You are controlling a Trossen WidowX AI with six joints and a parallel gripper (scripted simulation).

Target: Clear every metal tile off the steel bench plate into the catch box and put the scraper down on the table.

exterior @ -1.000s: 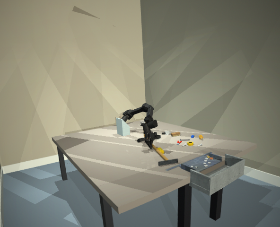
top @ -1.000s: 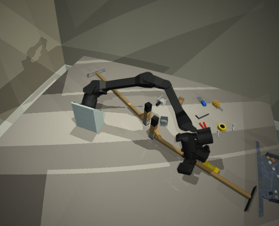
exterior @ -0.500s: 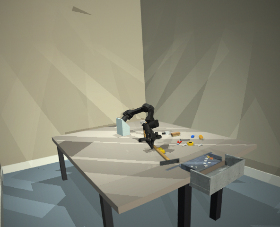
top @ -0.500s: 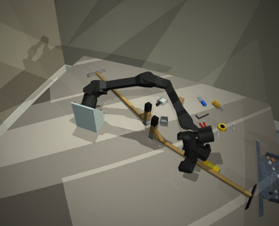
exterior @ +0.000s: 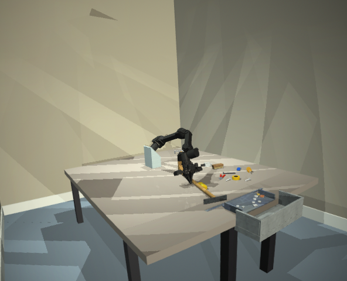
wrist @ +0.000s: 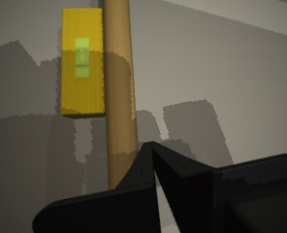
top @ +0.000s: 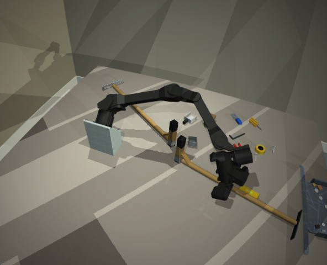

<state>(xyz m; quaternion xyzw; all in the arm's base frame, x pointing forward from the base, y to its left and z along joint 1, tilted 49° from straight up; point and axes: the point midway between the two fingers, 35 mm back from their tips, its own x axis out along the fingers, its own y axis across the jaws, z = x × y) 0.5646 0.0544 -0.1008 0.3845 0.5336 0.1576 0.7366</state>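
Now: gripper tip 20 mm short of the long scraper, 10 mm to the right of it and 50 mm below it. Also, from my gripper tip: yellow tape roll (120 mm ahead, 300 mm to the left); then small grey box (220 mm behind, 210 mm to the left); then yellow spirit level (80 mm ahead, 30 mm to the left, 10 mm above).
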